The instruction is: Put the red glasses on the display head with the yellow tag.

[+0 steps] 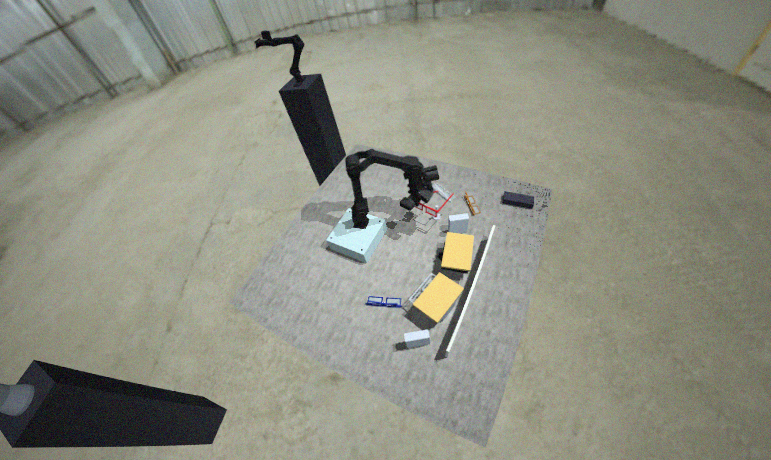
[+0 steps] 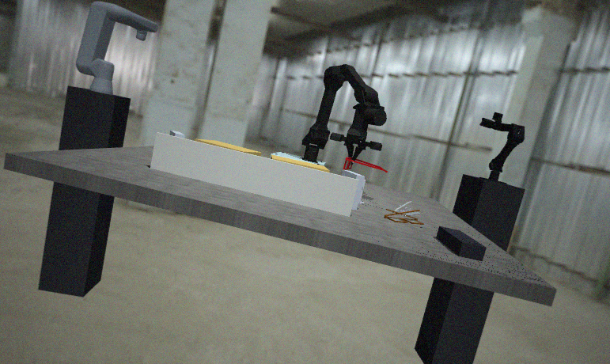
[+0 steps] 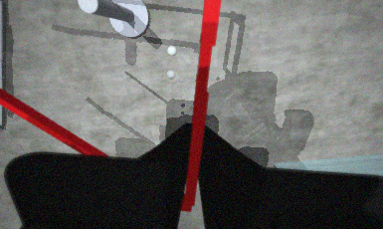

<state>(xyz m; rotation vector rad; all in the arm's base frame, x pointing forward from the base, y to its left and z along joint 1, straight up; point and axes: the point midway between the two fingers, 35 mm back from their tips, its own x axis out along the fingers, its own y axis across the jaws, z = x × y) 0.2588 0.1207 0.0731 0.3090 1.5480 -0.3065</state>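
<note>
Right now the white peg is 9 cm ahead of my gripper tip, 4 cm to the left of it and 10 cm below it. Round my gripper tip: long white wall (31 cm ahead, 34 cm to the right, 7 cm below); dark box (50 cm ahead, 22 cm to the left, 10 cm below).
</note>
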